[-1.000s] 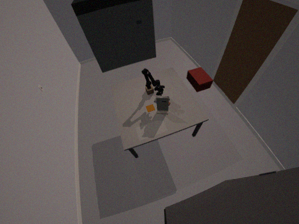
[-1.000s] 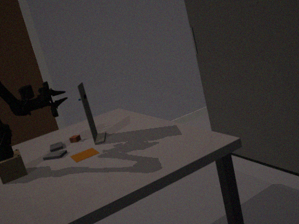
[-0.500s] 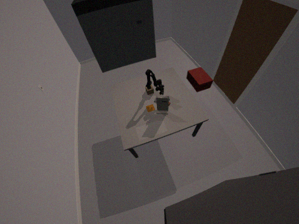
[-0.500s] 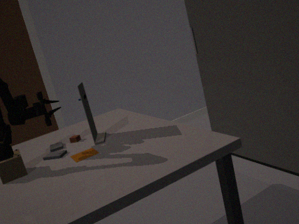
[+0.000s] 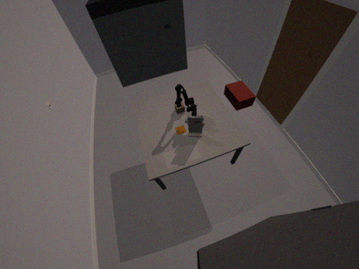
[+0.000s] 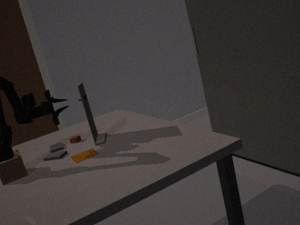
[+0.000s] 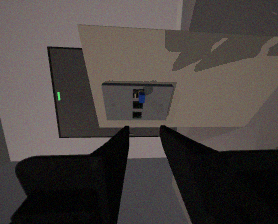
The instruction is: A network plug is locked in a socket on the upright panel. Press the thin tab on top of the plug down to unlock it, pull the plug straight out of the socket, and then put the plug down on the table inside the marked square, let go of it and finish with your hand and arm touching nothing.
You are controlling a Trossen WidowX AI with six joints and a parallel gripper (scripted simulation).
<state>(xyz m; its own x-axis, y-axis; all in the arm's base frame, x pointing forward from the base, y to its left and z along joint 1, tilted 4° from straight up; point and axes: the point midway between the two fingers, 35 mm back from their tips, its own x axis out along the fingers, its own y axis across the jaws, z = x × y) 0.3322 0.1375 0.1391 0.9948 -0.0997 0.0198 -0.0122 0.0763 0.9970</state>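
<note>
Right now my gripper tip is 7 cm short of the network plug and 3 cm to the left of it. The rest, counted from my gripper tip: orange marked square 2 cm behind, 20 cm to the right, 25 cm below; grey upright panel 10 cm ahead, 3 cm to the right, 10 cm below.
</note>
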